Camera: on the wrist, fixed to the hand. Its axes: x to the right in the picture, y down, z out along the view.
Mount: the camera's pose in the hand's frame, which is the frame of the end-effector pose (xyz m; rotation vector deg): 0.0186 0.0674 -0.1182 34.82 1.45 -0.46
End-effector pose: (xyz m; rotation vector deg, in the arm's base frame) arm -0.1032 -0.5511 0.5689 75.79 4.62 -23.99
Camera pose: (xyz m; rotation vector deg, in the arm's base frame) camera -0.0420 -0.4311 0.5955 110.37 -1.40 -25.86
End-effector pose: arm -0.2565 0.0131 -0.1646 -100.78 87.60 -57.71
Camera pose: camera -0.3913 -0.0111 -0.1540 -75.73 61.21 -76.15
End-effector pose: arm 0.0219 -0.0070 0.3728 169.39 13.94 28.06
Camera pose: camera 0.0095 -0.0570 0.5001 -150.40 -20.56 -22.52
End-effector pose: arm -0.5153 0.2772 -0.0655 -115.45 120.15 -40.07
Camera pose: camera -0.6273 0.2849 0.0136 -95.81 92.28 -68.22
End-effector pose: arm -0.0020 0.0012 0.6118 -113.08 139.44 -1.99
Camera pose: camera -0.0742 -0.0017 0.7286 -97.44 118.87 -40.55
